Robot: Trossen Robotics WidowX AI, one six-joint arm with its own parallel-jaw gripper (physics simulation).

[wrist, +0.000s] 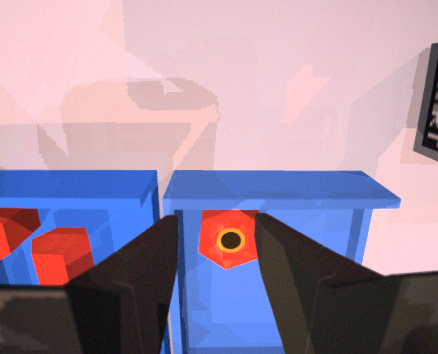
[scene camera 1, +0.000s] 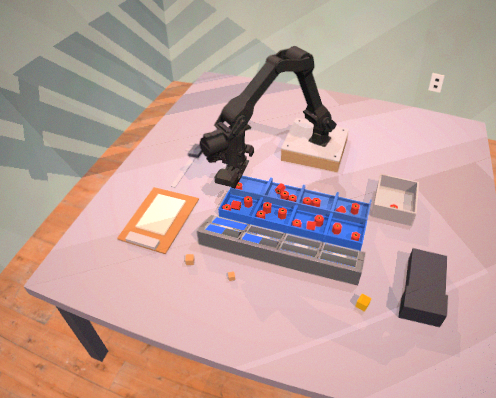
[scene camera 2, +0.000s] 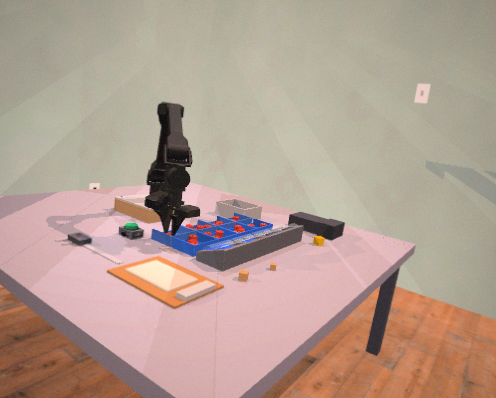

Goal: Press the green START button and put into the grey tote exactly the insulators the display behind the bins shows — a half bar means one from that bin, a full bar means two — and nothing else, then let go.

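My gripper is partly open and empty, low over the back-left bin. A red insulator stands in that bin, between and just beyond the fingertips in the wrist view. The blue bins hold other red insulators. On the display, the leftmost window has a full blue bar above a half bar; the second has a lower half bar; the other two show no blue. The grey tote holds a red insulator. The green START button is hidden in scene camera 1.
The arm's base block stands behind the bins. An orange clipboard lies left of them. A black block, a yellow cube and two small orange cubes lie on the table.
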